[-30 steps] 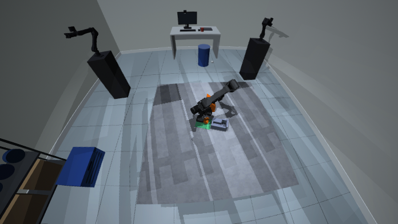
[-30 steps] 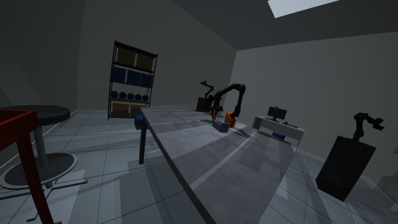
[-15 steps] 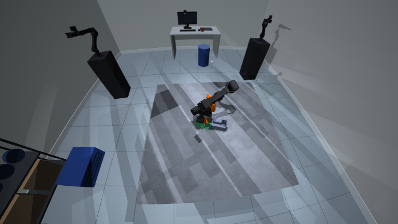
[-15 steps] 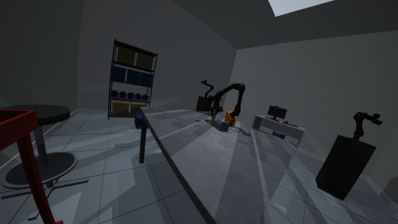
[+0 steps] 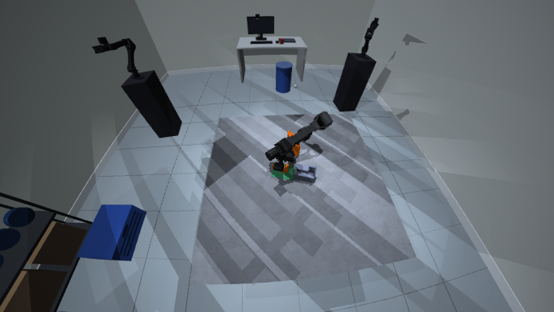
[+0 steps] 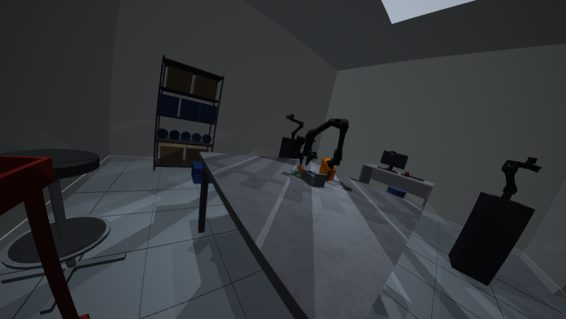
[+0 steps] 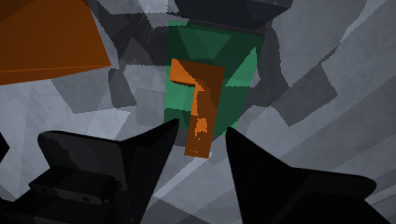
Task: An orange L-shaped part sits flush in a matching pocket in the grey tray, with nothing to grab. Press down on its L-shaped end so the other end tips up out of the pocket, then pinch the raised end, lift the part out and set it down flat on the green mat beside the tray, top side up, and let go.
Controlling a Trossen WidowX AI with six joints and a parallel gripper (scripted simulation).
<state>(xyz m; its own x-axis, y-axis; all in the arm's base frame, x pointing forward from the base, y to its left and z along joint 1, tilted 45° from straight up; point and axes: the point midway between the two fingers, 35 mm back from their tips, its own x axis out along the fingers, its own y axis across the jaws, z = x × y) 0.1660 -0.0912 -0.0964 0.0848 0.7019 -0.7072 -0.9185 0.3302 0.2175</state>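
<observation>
Now: gripper tip 4 cm above the orange L-shaped part and 3 cm to the right of it. The rest, counted from my gripper tip: green mat 9 cm below, 2 cm to the left, 1 cm ahead.
</observation>
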